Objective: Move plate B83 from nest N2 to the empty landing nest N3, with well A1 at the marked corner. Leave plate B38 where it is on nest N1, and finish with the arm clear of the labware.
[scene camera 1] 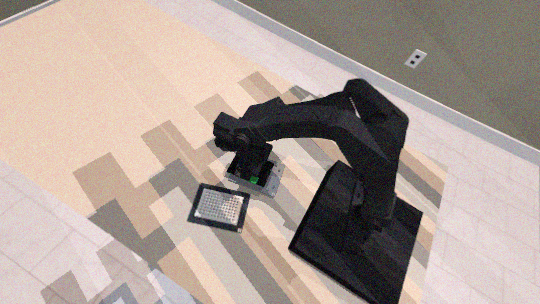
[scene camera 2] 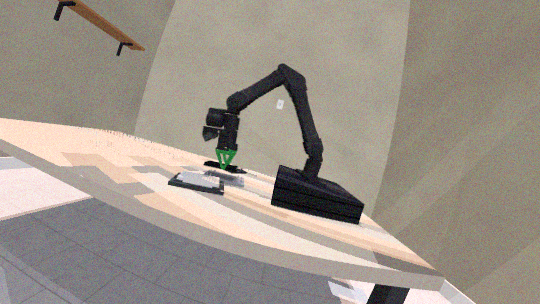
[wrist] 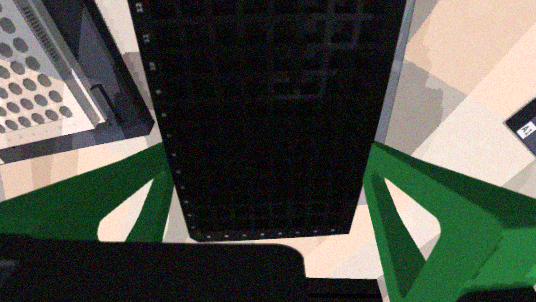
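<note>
My gripper (scene camera 1: 254, 179) (scene camera 2: 225, 161) (wrist: 268, 151) has green fingers and is shut on plate B83 (scene camera 1: 266, 171) (scene camera 2: 211, 164) (wrist: 262, 131), a black well plate, gripped across its short sides. It holds the plate low over the grey landing nest N3 (scene camera 1: 277, 183) (scene camera 2: 235, 182) (wrist: 393, 93); I cannot tell if the plate touches the nest. The white plate B38 (scene camera 1: 220, 206) (scene camera 2: 196, 177) (wrist: 25, 86) sits in the black nest N1 (scene camera 1: 196, 212) (scene camera 2: 188, 184) (wrist: 123, 116) close beside it. A corner of black nest N2 (wrist: 523, 129) with an A1 label shows at the right of the wrist view.
The arm's black base (scene camera 1: 358, 227) (scene camera 2: 317, 196) stands to the right of the nests. The arm reaches over the table (scene camera 1: 75, 94) (scene camera 2: 264, 234). A wooden wall shelf (scene camera 2: 102, 24) hangs far off.
</note>
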